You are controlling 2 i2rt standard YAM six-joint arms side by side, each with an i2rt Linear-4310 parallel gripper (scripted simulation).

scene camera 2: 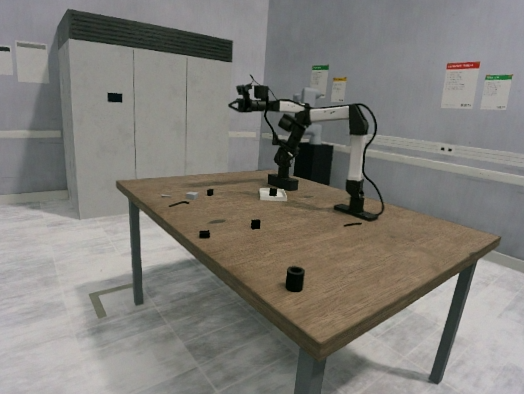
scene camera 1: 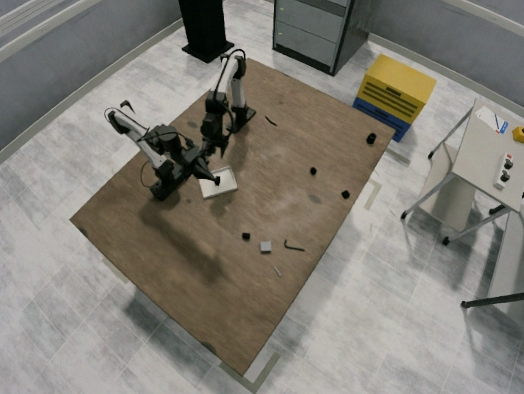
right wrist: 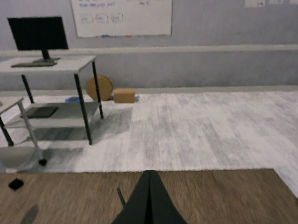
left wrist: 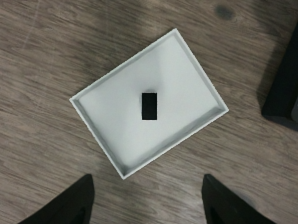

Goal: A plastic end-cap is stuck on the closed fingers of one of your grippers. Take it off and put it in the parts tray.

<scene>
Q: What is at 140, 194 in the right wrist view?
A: The right gripper.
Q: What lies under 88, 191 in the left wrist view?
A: The left gripper.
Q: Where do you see a white parts tray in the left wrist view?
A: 111, 107
</scene>
